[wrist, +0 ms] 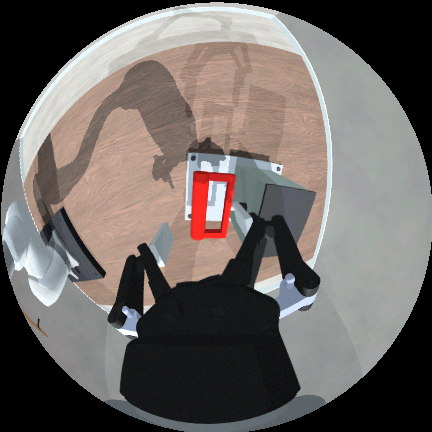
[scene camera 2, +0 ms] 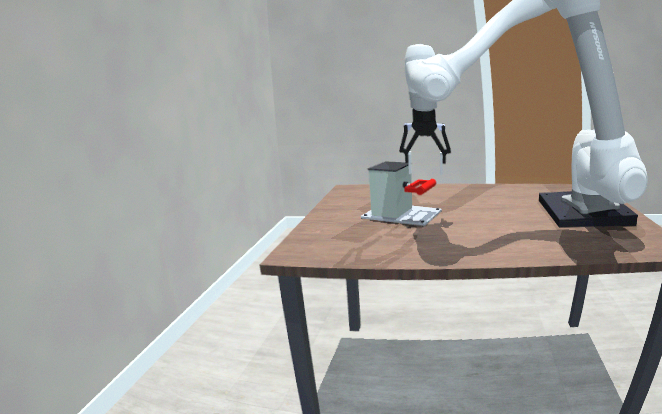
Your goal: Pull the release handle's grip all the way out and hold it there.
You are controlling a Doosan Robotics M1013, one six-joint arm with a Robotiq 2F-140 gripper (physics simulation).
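The release handle's red grip (scene camera 2: 430,184) (wrist: 199,205) is a rectangular loop with a thick outer bar. It sticks out from the side of a grey-green housing (scene camera 2: 387,195) with a dark top. A small black collar (scene camera 2: 405,185) shows where the grip meets the housing; the right finger hides that spot in the wrist view. My gripper (scene camera 2: 426,168) (wrist: 201,221) is open and empty, pointing down above the grip. In the wrist view one finger is left of the thick bar, and the other is between the loop and the housing's dark top (wrist: 287,207).
The housing stands on a light metal base plate (scene camera 2: 431,216) (wrist: 190,175) on the wooden table (scene camera 2: 310,250) (wrist: 125,200). The housing rises close beside one finger. The arm's black base (scene camera 2: 555,212) (wrist: 82,250) is at the table's other end.
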